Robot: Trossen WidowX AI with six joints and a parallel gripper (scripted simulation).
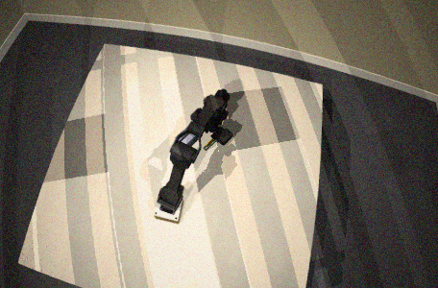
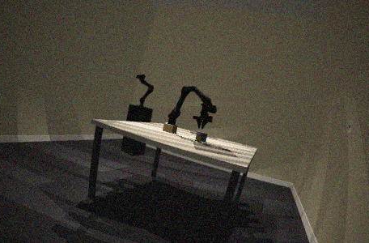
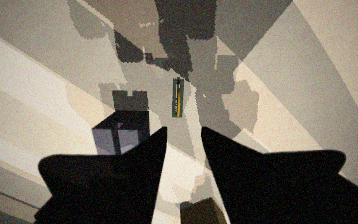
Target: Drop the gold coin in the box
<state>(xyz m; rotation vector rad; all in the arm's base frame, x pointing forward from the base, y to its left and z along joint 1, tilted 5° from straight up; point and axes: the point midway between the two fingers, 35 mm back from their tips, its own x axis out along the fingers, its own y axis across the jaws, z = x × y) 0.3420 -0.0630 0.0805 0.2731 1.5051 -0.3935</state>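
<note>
My gripper tip is 90 mm above the gold coin.
</note>
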